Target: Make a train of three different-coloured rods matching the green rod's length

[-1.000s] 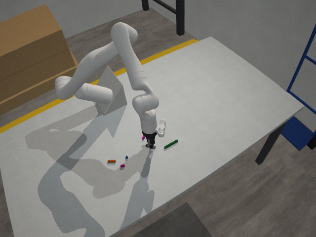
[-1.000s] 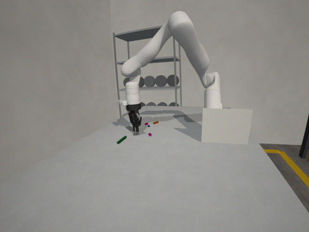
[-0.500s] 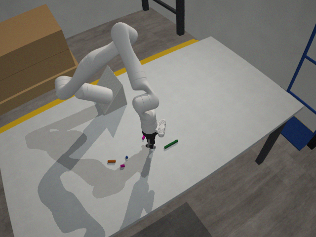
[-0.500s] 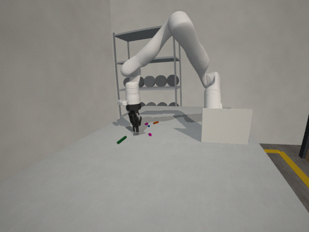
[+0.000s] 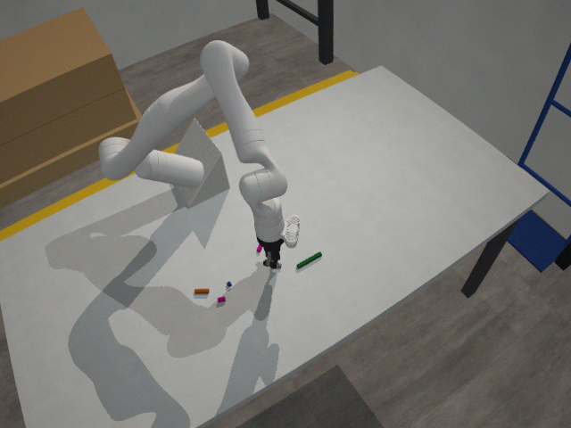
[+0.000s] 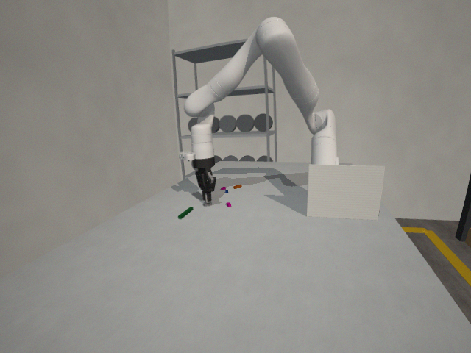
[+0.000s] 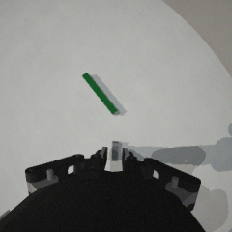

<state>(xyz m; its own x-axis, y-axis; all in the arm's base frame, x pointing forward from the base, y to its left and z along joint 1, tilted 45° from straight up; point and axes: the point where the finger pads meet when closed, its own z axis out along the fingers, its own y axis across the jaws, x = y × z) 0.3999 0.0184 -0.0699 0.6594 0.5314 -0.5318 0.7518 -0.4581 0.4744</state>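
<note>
Now: hand 3 cm above the grey rod. The rest, counted from my hand: blue rod (2 cm behind, 14 cm to the right, 3 cm below); then orange rod (4 cm behind, 22 cm to the right, 3 cm below); then green rod (4 cm ahead, 9 cm to the left, 3 cm below).
</note>
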